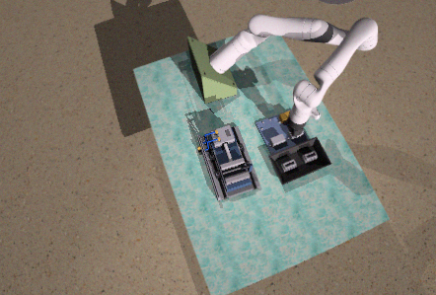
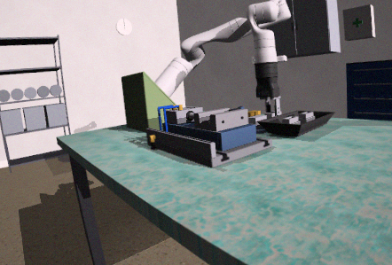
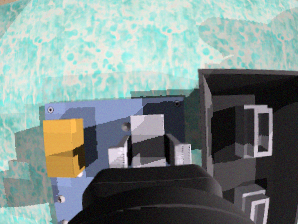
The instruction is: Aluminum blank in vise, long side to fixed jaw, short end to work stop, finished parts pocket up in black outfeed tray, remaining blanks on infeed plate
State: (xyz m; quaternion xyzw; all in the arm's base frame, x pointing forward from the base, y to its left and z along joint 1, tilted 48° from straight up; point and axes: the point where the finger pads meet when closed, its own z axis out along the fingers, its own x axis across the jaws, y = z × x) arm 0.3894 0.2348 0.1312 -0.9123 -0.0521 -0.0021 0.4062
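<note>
Right now the blue infeed plate is 5 cm to the right of my hand, 5 cm below it and 4 cm behind it. Round my hand: yellow brass blank: 9 cm behind, 3 cm below, 1 cm to the right; then gray blank: 3 cm below; then vise: 32 cm to the right, 4 cm ahead, 1 cm below.
</note>
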